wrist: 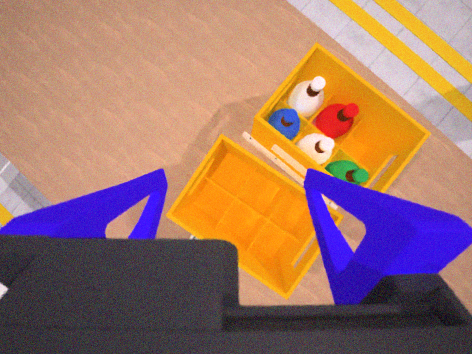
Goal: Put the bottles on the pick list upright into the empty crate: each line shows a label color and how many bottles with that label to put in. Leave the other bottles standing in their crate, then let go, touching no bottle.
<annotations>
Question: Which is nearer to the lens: the white bottle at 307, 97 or the blue bottle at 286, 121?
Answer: The blue bottle.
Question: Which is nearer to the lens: the blue bottle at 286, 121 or the red bottle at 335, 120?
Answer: The blue bottle.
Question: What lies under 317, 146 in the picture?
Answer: A white bottle.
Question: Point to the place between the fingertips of the gripper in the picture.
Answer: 235, 176
</annotations>
